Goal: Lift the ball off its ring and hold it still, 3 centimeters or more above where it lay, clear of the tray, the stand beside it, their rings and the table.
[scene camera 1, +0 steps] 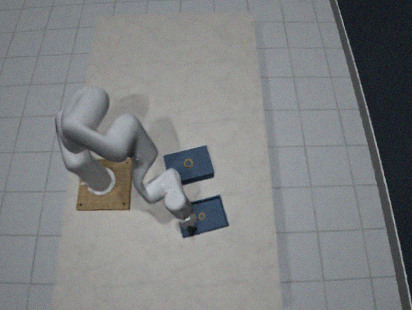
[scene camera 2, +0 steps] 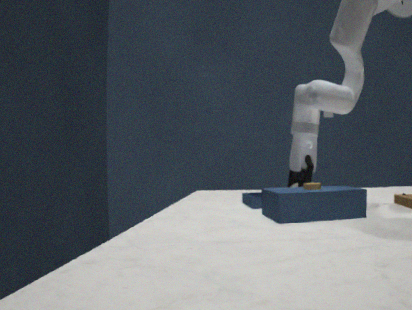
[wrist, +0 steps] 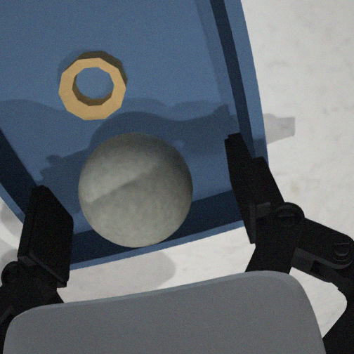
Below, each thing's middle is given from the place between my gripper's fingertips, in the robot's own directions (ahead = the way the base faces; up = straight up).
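The pale ball (wrist: 135, 189) is where my hand is: my hand is right at the pale ball. The blue tray (scene camera 1: 210, 212) is 40 mm ahead of my hand, 10 mm to the left of it and 10 mm below it. As for the blue stand (scene camera 2: 313, 202), it is 230 mm to the left of my hand and 10 mm above it.
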